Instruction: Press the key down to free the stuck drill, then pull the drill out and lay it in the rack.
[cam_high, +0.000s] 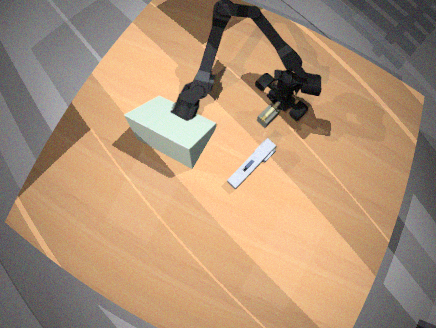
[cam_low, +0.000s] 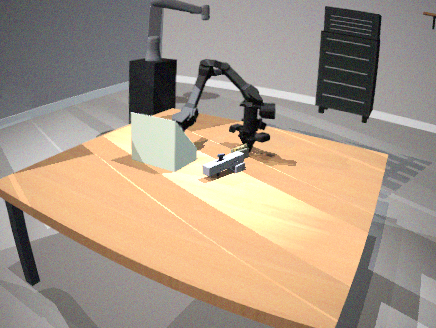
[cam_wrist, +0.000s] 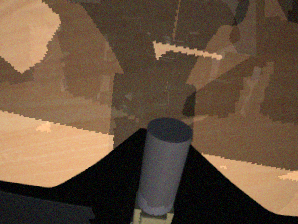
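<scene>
Right now my gripper tip is 40 mm to the left of the drill, 30 mm below it and 10 mm past it. Also, from my gripper tip: grey rack (50 mm to the right, 10 mm behind, 10 mm above); dark blue key (260 mm to the right, 40 mm above, 20 mm ahead).
</scene>
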